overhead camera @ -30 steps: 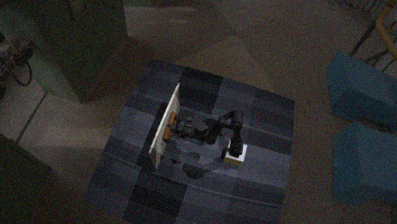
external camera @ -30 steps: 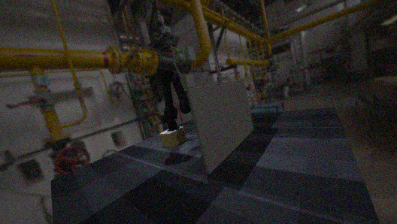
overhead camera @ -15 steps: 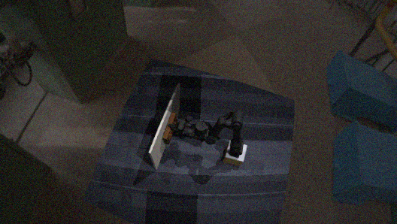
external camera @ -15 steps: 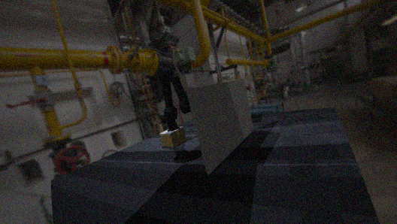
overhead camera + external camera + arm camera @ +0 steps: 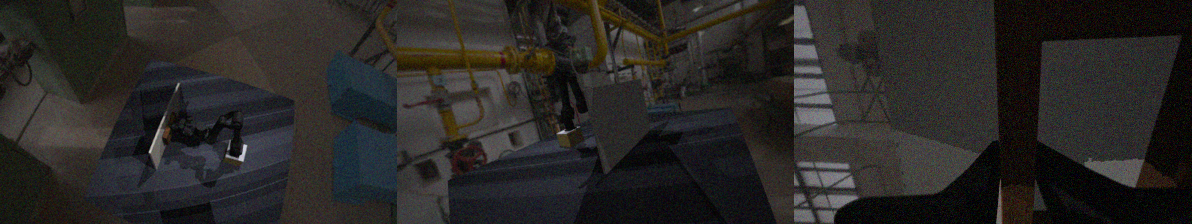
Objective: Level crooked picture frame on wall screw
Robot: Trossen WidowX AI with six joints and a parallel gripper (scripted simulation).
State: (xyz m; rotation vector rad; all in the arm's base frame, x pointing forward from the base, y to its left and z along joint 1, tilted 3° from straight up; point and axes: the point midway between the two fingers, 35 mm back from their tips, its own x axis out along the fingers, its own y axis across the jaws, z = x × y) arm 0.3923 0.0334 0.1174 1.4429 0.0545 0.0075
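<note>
The picture frame is 5 cm below my gripper tip. From my gripper tip the other things lie so: wall panel: 7 cm below, 1 cm to the right, 1 cm ahead.
</note>
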